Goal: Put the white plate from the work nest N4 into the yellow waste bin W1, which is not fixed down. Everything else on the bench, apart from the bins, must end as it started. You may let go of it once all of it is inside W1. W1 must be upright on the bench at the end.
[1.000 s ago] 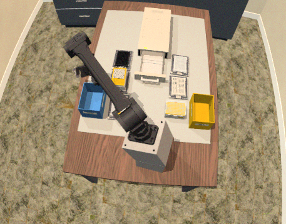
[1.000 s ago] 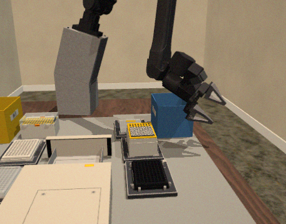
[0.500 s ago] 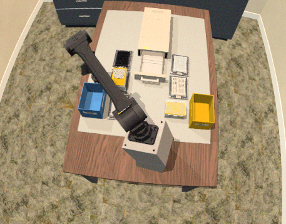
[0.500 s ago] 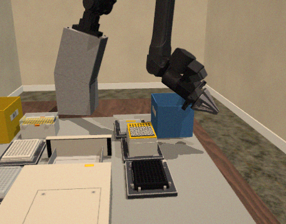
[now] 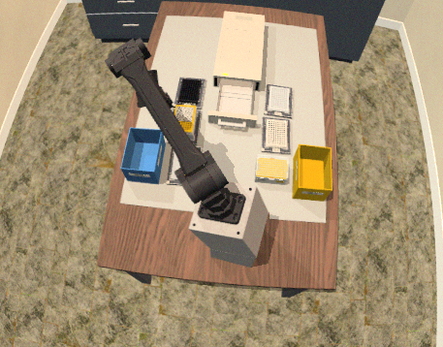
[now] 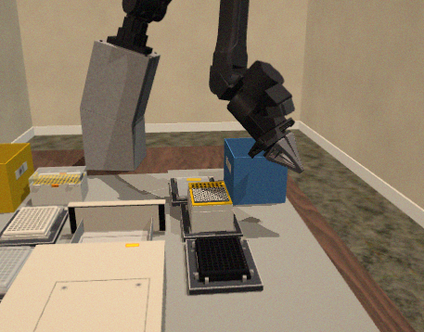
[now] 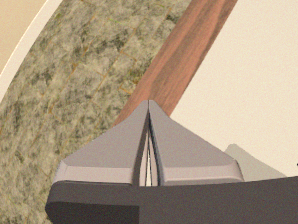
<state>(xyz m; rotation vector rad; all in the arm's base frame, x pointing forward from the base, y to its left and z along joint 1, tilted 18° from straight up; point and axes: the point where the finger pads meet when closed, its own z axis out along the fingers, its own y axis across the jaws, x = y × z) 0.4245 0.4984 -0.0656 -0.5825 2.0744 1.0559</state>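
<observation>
The white plate lies 50 mm ahead of my hand, 550 mm to the right of it and 120 mm below it. Also, from my hand: black plate: 150 mm ahead, 150 mm to the right, 120 mm below; then yellow-topped tip box: 30 mm behind, 190 mm to the right, 80 mm below; then blue bin: 220 mm behind, 90 mm to the right, 100 mm below.
</observation>
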